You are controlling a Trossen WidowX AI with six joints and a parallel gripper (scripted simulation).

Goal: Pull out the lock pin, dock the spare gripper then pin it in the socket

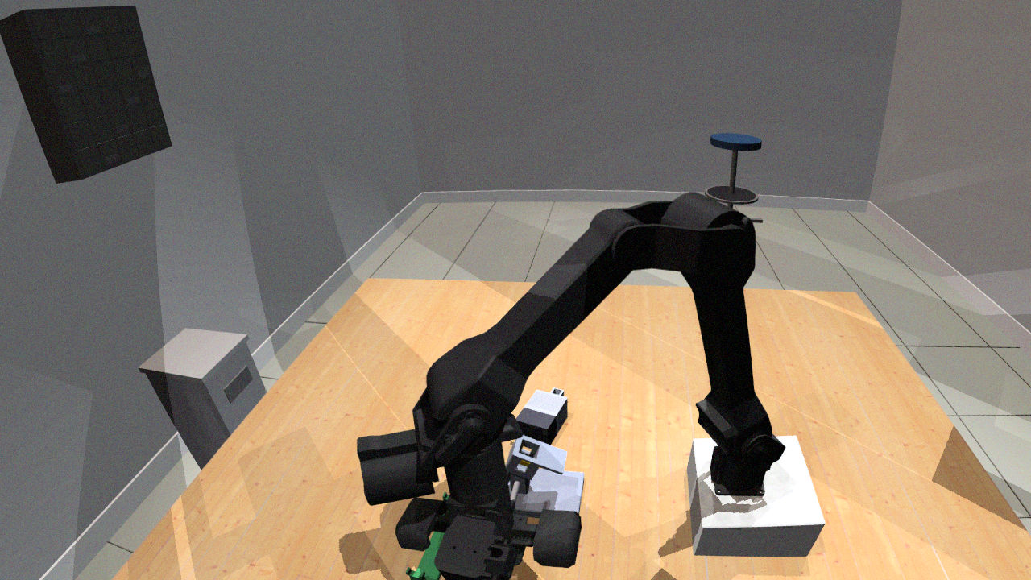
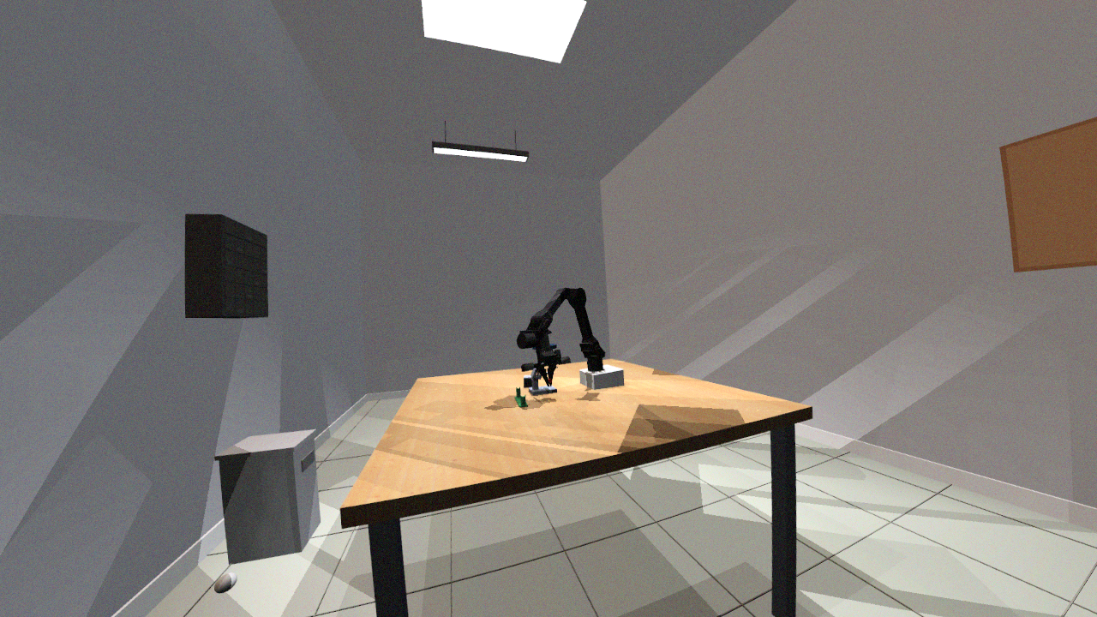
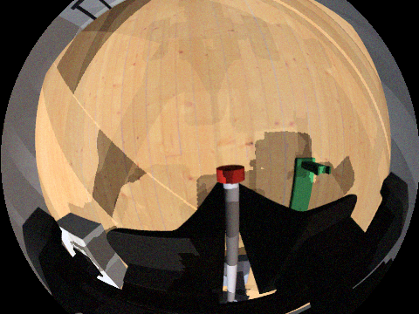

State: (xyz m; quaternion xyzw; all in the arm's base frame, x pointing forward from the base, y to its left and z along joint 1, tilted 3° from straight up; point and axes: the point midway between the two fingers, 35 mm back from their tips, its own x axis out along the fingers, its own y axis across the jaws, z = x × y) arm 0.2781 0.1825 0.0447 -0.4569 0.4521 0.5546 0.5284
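The green cradle lies 100 mm ahead of my gripper tip, 60 mm to the right of it and 40 mm below it. Also, from my gripper tip: spare gripper 10 mm ahead, 330 mm to the right, 40 mm below; then grey mount 180 mm to the right, 10 mm below.
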